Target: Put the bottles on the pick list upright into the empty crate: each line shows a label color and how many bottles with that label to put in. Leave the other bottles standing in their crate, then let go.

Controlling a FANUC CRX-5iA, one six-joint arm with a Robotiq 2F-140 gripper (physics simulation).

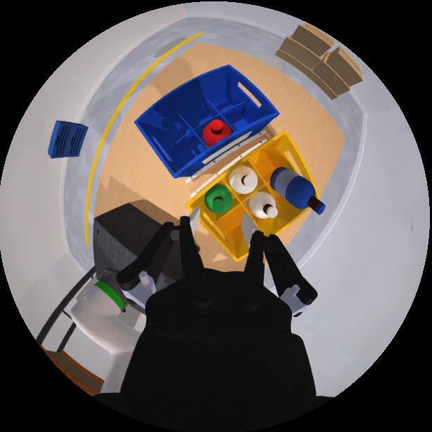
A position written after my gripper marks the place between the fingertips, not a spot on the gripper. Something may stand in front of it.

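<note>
I can see my gripper (220, 217), and I can see a blue bottle (298, 191) as well.
</note>
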